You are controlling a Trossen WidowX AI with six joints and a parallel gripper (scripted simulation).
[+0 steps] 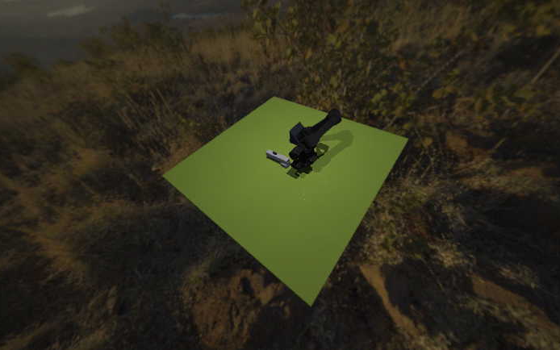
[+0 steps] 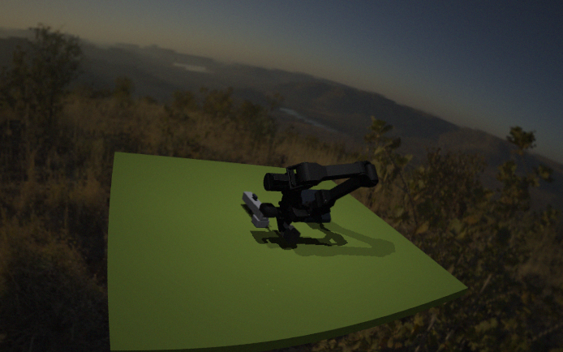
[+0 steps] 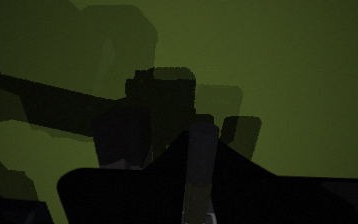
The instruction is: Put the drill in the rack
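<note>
Right now my gripper tip is 4 cm to the left of the drill and 3 cm below it. From my gripper tip the other things lie so: dark key (22 cm to the right, 2 cm ahead); pale grey block (20 cm to the right, 1 cm below, 1 cm ahead); dark grey rack (6 cm behind, 3 cm to the right, 3 cm below).
</note>
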